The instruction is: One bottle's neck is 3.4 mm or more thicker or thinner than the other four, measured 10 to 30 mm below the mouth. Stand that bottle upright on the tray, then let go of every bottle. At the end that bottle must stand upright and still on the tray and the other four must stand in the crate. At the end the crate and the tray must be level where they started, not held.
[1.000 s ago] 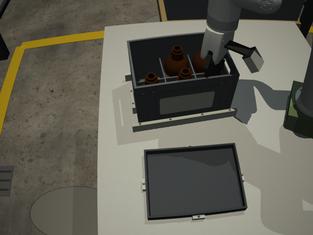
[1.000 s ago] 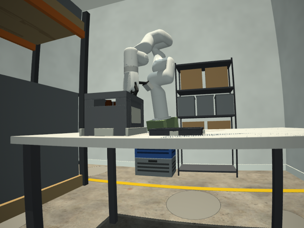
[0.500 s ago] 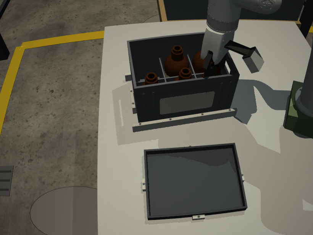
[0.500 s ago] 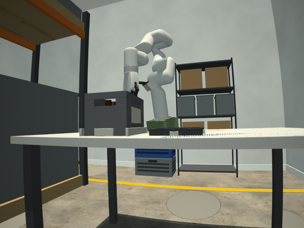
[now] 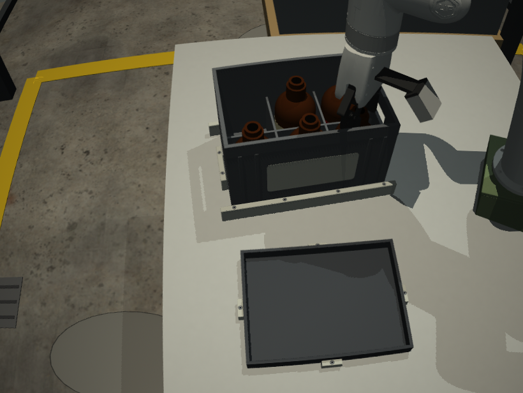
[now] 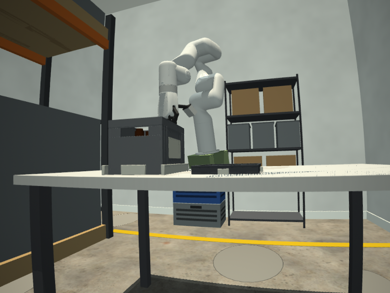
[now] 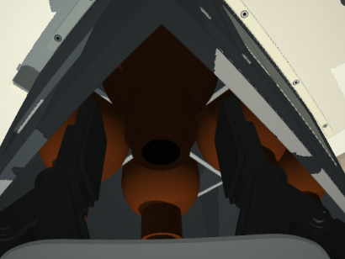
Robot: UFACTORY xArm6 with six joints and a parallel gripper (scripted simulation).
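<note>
Now: the glass bottle 10 mm ahead of my hand, 80 mm to the right of it and 70 mm below it. From my hand the other things lie so: dark tray 90 mm ahead, 250 mm to the left, 150 mm below; dark crate 90 mm ahead, 30 mm to the right, 70 mm below.
</note>
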